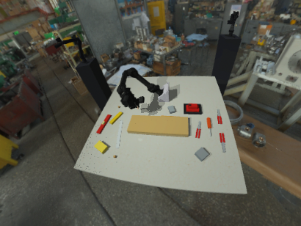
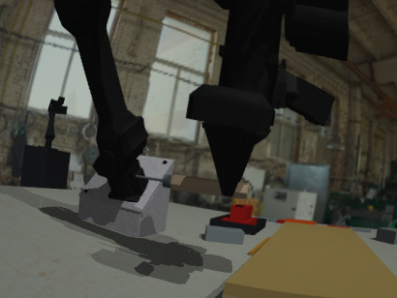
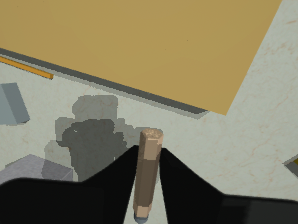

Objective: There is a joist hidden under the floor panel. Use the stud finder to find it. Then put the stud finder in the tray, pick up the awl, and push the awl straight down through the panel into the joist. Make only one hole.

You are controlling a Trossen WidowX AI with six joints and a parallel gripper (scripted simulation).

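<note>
The awl lies 5 cm behind my gripper tip. The rest, counted from my gripper tip: pale strip (20 cm ahead, 18 cm to the right, 11 cm below); then red bar (37 cm to the right, 10 cm below, 9 cm ahead); then yellow bar (25 cm to the right, 10 cm below, 2 cm ahead).
</note>
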